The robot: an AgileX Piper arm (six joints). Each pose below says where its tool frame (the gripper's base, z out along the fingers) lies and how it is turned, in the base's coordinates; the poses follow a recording.
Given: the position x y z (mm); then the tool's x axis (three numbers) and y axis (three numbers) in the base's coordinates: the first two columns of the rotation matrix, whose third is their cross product.
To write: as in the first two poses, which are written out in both.
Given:
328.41 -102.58 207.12 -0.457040 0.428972 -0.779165 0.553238 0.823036 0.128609
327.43 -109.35 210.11 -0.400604 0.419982 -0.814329 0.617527 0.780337 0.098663
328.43 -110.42 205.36 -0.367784 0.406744 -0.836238 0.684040 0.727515 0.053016
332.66 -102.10 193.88 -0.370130 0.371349 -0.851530 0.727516 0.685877 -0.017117
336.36 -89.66 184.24 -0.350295 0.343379 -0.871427 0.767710 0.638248 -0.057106
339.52 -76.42 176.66 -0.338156 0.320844 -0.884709 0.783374 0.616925 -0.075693
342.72 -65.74 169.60 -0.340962 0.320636 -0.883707 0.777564 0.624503 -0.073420
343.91 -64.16 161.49 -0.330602 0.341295 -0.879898 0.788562 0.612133 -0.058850
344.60 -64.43 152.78 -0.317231 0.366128 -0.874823 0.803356 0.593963 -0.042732
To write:
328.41 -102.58 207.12 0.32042 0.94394 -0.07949 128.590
327.43 -109.35 210.11 0.34999 0.92864 -0.12302 126.592
328.43 -110.42 205.36 0.37603 0.91047 -0.17220 126.373
332.66 -102.10 193.88 0.38194 0.89676 -0.22348 127.167
336.36 -89.66 184.24 0.39480 0.87969 -0.26511 126.843
339.52 -76.42 176.66 0.39838 0.87130 -0.28658 126.199
342.72 -65.74 169.60 0.39533 0.87392 -0.28280 126.111
343.91 -64.16 161.49 0.40714 0.86995 -0.27824 126.512
344.60 -64.43 152.78 0.42217 0.86411 -0.27402 127.079

